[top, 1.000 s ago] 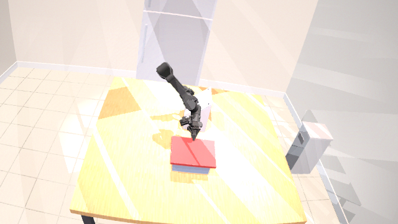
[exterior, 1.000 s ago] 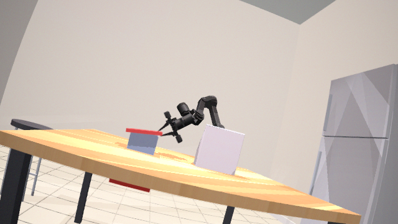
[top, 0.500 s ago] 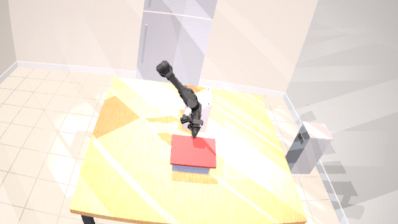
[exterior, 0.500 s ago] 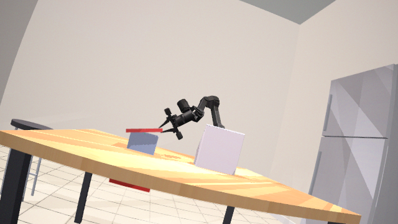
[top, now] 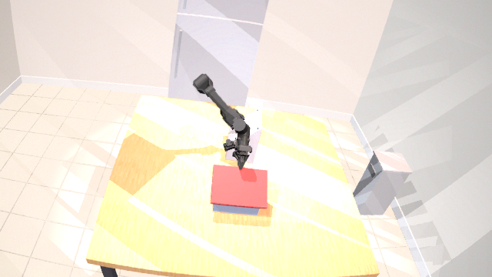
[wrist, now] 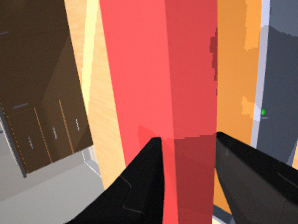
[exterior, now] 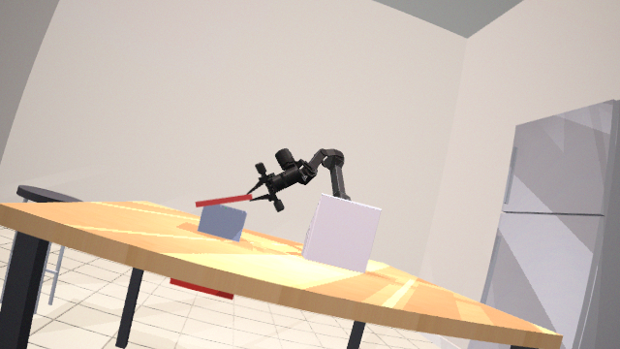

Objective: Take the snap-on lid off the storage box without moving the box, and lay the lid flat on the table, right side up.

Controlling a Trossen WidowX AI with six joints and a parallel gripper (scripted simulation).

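Right now the lid is 80 mm ahead of my gripper tip, 30 mm below it and 10 mm to the right of it. Round my gripper tip: storage box: 100 mm below, 60 mm ahead, 10 mm to the right.
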